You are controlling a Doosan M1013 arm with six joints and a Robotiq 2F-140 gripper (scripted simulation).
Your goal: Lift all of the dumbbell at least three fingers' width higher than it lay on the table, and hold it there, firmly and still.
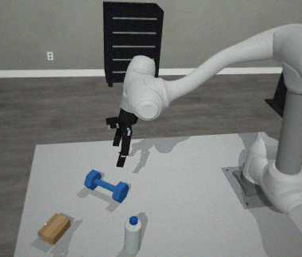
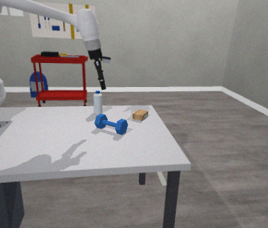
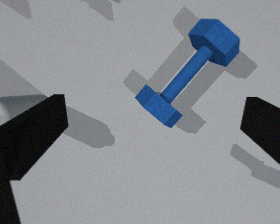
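My hand is 240 mm above the blue dumbbell, 60 mm to the left of it and 50 mm short of it. From my hand the other things lie so: wooden block 270 mm ahead, 260 mm below, 140 mm to the left.
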